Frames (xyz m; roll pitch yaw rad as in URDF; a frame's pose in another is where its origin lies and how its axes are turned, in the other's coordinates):
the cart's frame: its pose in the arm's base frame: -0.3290 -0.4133 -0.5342 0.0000 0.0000 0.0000
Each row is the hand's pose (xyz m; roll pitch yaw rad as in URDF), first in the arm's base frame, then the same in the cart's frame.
Working: the arm's base frame: its pose in the cart's frame: 0.3290 0.4133 0.5342 0.0000 0.0000 0.0000

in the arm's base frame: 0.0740 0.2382 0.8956 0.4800 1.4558 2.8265
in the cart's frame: 0.4030 0.6515 1.4298 0.4800 1.4558 2.8265
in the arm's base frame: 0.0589 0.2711 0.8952 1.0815 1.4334 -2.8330
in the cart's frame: 0.3879 0.6844 1.4294 1.0815 1.4334 -2.8330
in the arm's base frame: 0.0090 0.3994 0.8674 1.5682 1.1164 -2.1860
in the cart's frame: 0.3380 0.8127 1.4016 1.5682 1.1164 -2.1860
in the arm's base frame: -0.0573 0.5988 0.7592 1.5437 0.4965 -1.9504
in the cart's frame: 0.2717 1.0121 1.2934 1.5437 0.4965 -1.9504
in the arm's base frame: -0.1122 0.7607 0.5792 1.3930 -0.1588 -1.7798
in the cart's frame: 0.2168 1.1740 1.1134 1.3930 -0.1588 -1.7798
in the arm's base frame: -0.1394 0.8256 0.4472 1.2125 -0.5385 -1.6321
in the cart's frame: 0.1896 1.2389 0.9814 1.2125 -0.5385 -1.6321
